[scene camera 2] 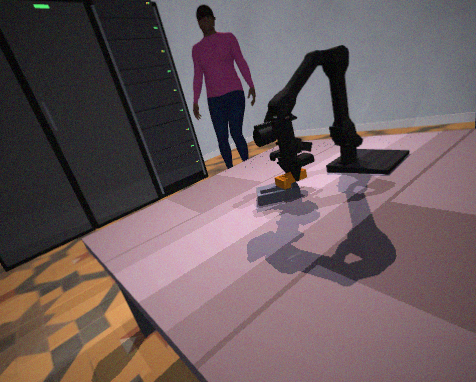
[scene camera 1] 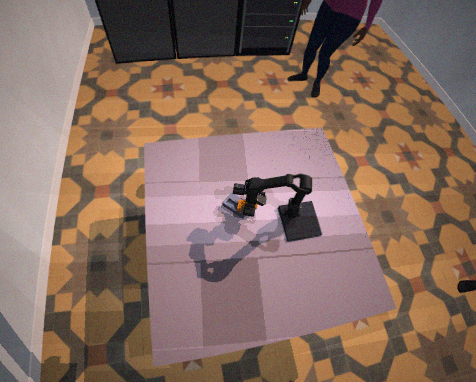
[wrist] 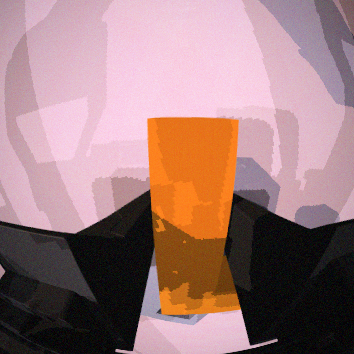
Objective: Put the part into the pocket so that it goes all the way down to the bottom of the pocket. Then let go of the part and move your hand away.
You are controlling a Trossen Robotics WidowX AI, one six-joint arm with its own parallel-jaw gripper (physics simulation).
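Places are measured from the arm's base along level axes (x ahead, y left, z up), in millimetres.
Pixels of known places: gripper, fingertip midpoint: [scene camera 2: 294, 180] [scene camera 1: 249, 206] [wrist: 186, 195]; arm's base at its link origin: [scene camera 2: 348, 160] [scene camera 1: 292, 212].
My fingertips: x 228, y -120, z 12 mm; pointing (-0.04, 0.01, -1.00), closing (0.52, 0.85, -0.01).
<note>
Ahead of a thing's pixels: the offset from my fingertips to its top centre. Level surfaces: height alone.
The orange part {20 mm ahead, 6 mm left, 31 mm up} [scene camera 1: 242, 205] [scene camera 2: 283, 180] [wrist: 192, 175] is a block held between the fingers of my gripper [scene camera 2: 297, 176] [wrist: 186, 195]. My gripper is shut on it. The grey block with the pocket {64 mm ahead, 39 mm right, 1 mm up} [scene camera 1: 230, 204] [scene camera 2: 267, 198] sits on the table under the part. In scene camera 2 the part shows above the block's top, over its right portion, and the left stretch of the pocket is uncovered. In the wrist view the part hides most of the grey block. Whether the part's underside touches the block or enters the pocket cannot be told.
The arm's black base plate [scene camera 1: 303, 227] [scene camera 2: 370, 162] stands on the pinkish table {36 mm down} [scene camera 1: 175, 310] [scene camera 2: 165, 295], right of the grey block. Arm shadows fall across the table. Dark cabinets [scene camera 1: 205, 30] [scene camera 2: 60, 110] and a person in a magenta top [scene camera 1: 322, 45] [scene camera 2: 220, 65] stand beyond the table.
</note>
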